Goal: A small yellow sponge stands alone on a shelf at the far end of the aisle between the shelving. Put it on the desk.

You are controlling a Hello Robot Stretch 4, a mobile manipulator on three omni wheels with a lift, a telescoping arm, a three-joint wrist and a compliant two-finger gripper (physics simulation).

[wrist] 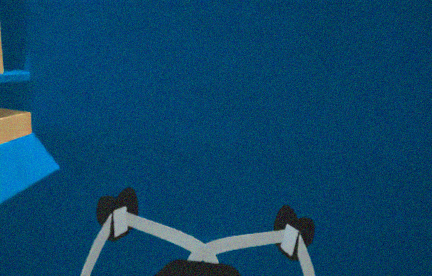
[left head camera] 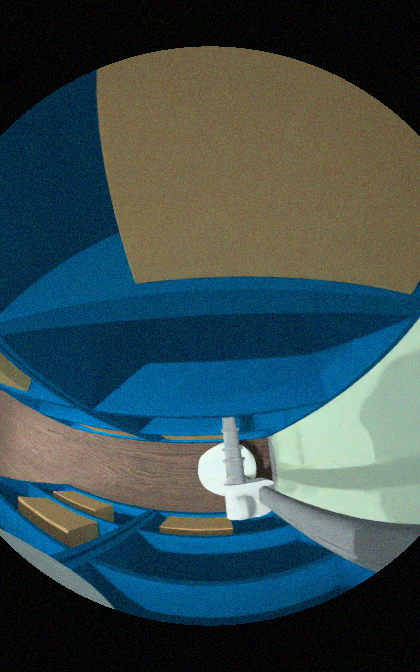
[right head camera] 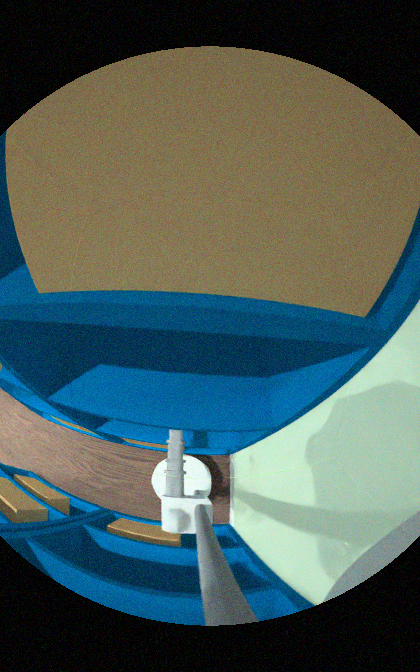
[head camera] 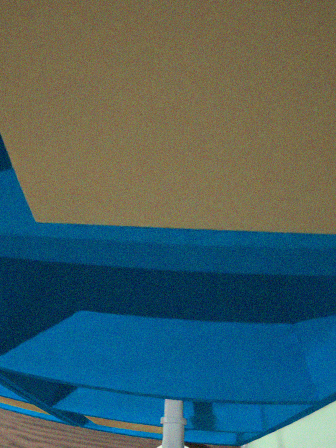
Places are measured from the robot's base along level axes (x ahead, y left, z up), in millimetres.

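Pixels of known places: gripper, fingertip midpoint: (wrist: 206, 213).
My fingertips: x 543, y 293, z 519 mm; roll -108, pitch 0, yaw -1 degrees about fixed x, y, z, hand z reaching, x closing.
Observation:
Behind a point stands the place of what it marks.
My gripper (wrist: 206, 213) @(x 543, y 293, z 519 mm) is open in the wrist view, its two dark fingertips wide apart with nothing between them. A plain dark blue surface fills most of that view behind the fingers. In the head views my arm (head camera: 173, 420) @(x 215, y 2, z 725 mm) (left head camera: 232, 450) (right head camera: 175, 462) reaches in under a blue shelf (head camera: 175, 355) @(x 319, y 1, z 963 mm) (left head camera: 215, 387) (right head camera: 175, 397), and the gripper is hidden there. The yellow sponge does not show in any view. The desk does not show either.
A large brown box (head camera: 175, 110) @(x 246, y 4, z 1516 mm) (left head camera: 260, 175) (right head camera: 210, 190) stands on the shelving close to the head. Brown boxes (left head camera: 196, 525) (right head camera: 144, 530) (wrist: 15, 126) @(x -349, y 1266, z 268 mm) sit on other blue shelves. A pale green wall (left head camera: 340, 450) (right head camera: 280, 480) is on the right. Wooden floor (left head camera: 125, 465) (right head camera: 100, 472) runs along the aisle.

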